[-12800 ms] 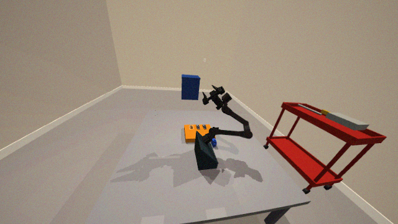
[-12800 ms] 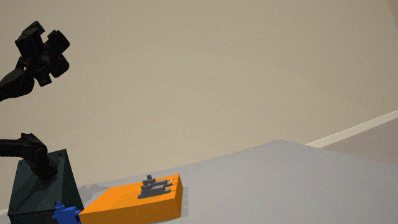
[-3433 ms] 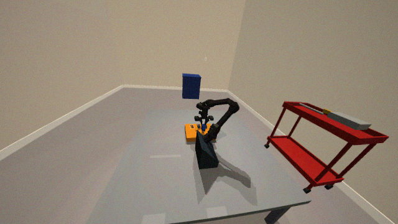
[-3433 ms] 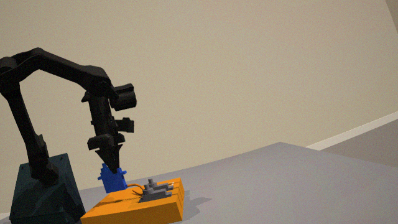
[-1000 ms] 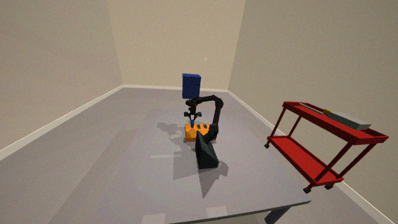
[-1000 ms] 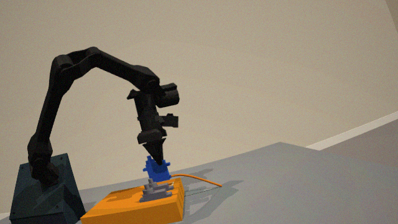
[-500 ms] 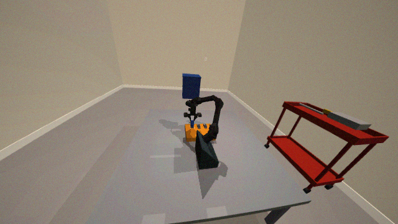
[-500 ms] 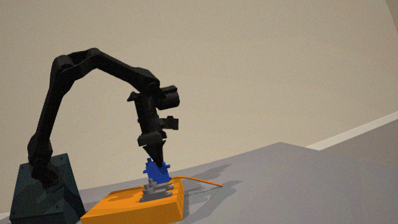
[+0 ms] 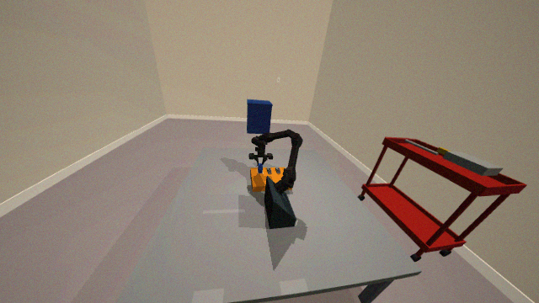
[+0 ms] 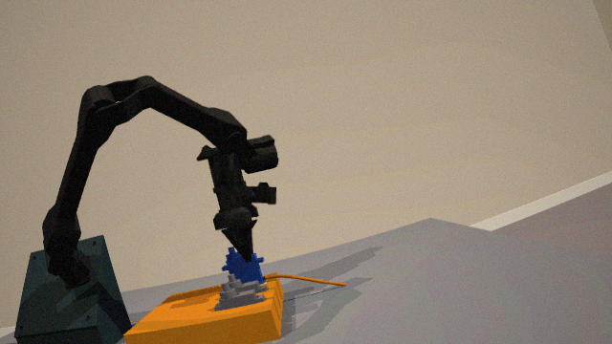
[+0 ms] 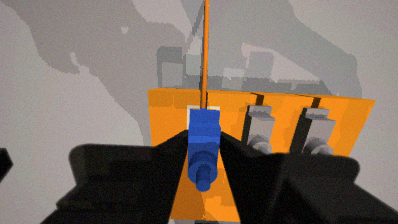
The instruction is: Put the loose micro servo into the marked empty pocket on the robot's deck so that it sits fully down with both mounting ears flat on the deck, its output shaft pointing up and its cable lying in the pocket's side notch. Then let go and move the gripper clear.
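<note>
My gripper tip is 130 mm past the orange robot deck, 70 mm above it and 60 mm to the left of it.
</note>
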